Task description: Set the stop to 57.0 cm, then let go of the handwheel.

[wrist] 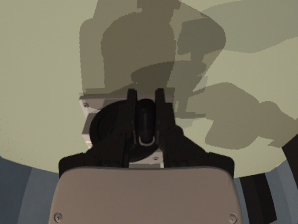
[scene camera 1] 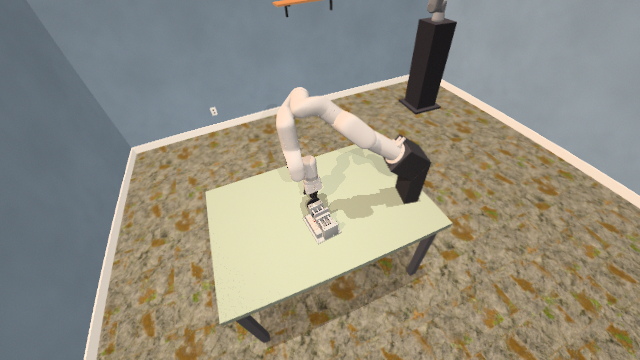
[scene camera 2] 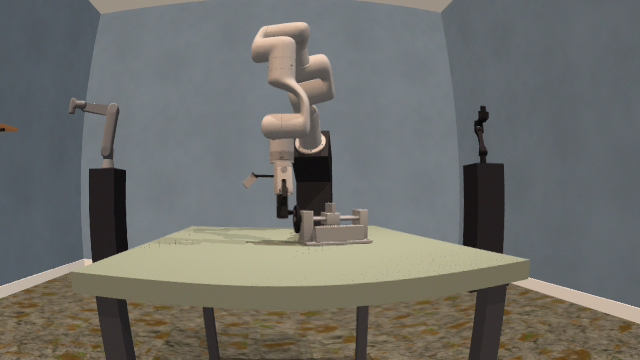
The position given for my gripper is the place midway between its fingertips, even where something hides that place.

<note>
I see my gripper (scene camera 2: pixel 282 218) and a black handwheel (wrist: pixel 106 118).
</note>
